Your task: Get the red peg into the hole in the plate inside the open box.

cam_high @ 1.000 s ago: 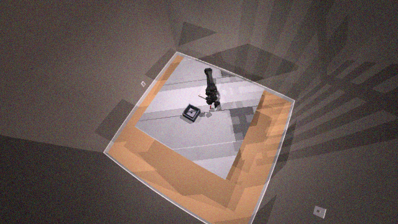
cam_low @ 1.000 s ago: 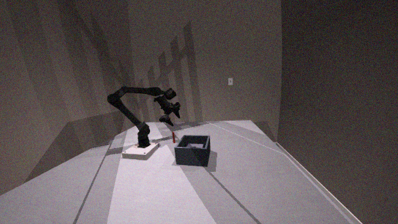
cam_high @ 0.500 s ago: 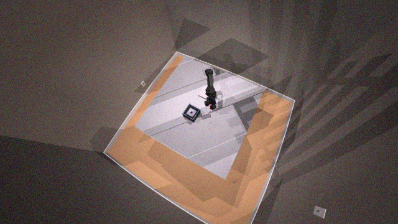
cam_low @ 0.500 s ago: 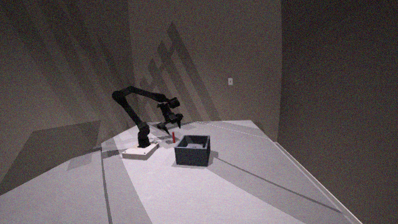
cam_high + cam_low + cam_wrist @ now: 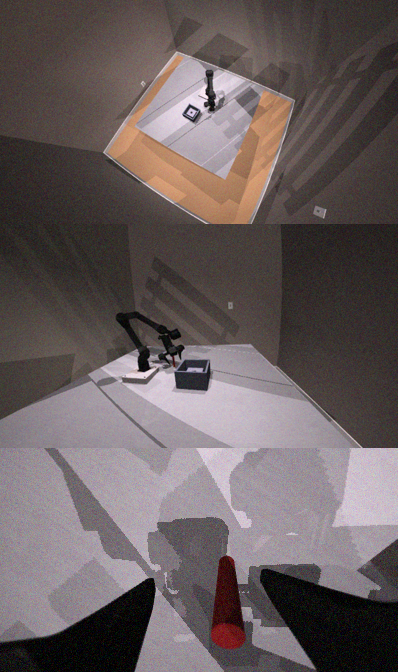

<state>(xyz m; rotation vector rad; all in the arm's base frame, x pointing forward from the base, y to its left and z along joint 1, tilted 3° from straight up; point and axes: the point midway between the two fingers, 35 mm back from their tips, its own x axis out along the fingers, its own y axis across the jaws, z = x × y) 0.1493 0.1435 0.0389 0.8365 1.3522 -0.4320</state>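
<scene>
Now: the red peg 10 mm behind my gripper tip, 10 mm to the right of it and 10 mm above it. Also, from my gripper tip: pale plate (200 mm ahead, 150 mm to the right, 20 mm above); then dark box (200 mm ahead, 150 mm to the right).
</scene>
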